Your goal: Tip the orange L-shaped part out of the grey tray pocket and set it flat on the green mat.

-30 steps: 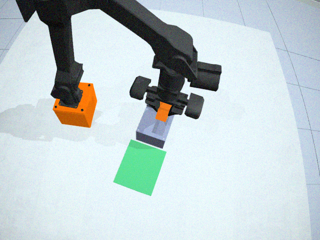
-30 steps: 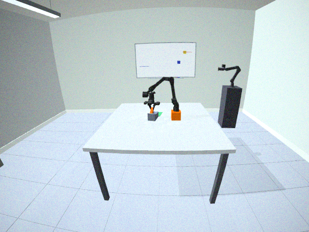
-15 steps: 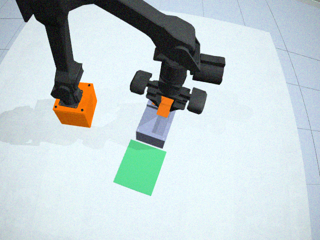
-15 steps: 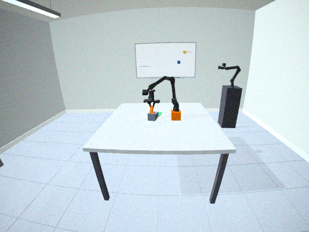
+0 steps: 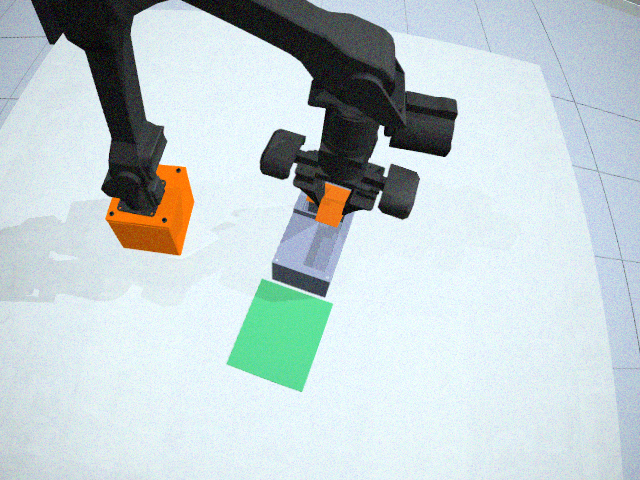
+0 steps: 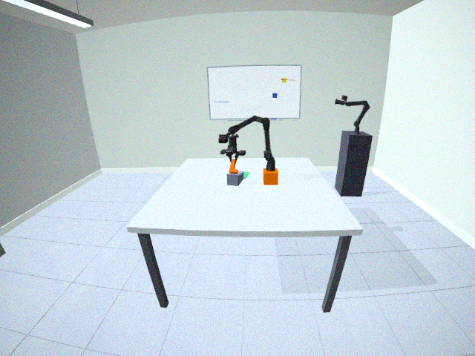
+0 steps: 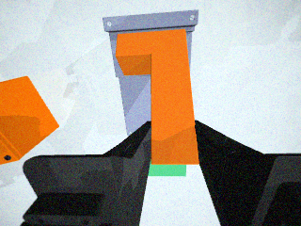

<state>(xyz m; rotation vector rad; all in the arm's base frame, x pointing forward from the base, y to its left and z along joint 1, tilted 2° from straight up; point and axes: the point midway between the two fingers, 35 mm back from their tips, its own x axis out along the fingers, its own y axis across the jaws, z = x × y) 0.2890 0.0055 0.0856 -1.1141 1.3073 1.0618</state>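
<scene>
Now: gripper tip 160 mm above the green mat, 140 mm to the left of it and 40 mm past it. Round my gripper tip: orange l-shaped part: 30 mm to the left, 30 mm below, 10 mm behind.
</scene>
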